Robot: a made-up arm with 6 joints.
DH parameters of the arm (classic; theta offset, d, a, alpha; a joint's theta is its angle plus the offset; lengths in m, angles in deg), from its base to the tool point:
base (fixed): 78.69 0 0.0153 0
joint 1: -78.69 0.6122 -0.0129 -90
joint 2: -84.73 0 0.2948 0
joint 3: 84.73 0.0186 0.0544 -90
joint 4: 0 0.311 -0.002 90
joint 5: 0 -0.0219 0.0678 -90
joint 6: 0 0.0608 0.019 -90
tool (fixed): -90 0.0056 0 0
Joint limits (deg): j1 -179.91..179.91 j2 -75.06..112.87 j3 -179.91..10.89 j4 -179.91..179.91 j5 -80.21..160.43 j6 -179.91..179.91
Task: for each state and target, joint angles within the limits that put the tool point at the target. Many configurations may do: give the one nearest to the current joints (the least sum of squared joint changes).
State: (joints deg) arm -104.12 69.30 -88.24 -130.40 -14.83 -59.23
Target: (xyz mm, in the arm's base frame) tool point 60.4 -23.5 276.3
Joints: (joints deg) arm -103.98 99.77 -59.28 -153.02 -8.89 -63.42
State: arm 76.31 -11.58 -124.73 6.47 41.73 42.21
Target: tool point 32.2 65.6 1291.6
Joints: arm 81.15 -18.24 -133.22 3.95 40.47 40.50
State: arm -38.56 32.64 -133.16 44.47 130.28 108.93
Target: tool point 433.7 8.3 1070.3
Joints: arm -8.57 27.16 -157.35 54.16 105.71 103.69
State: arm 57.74 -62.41 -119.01 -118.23 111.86 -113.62
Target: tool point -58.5 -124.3 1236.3
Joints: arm 50.42 -38.48 -122.53 -123.44 99.86 -110.71
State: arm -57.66 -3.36 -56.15 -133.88 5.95 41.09
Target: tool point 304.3 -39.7 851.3
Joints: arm -29.81 -18.39 -59.32 -131.65 -1.16 40.73
